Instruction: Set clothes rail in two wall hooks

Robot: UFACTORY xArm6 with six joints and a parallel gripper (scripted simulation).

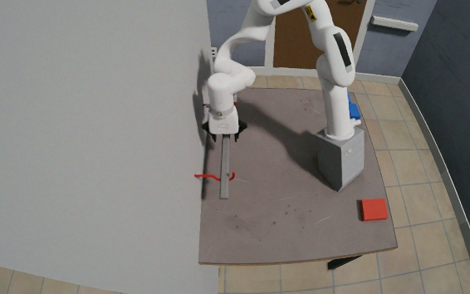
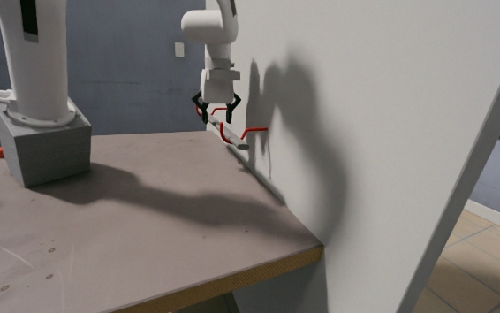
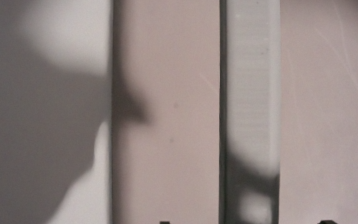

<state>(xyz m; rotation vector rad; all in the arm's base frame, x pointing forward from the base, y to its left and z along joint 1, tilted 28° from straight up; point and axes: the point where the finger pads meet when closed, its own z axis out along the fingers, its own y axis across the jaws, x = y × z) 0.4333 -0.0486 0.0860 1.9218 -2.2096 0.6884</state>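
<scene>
Right now my hand is 2 cm above the clothes rail. From my hand the other things lie so: blue object 68 cm behind, 15 cm to the right, 14 cm below; white wall panel 26 cm above, 12 cm ahead, 2 cm to the right; red block 56 cm behind, 38 cm to the left, 15 cm below.
</scene>
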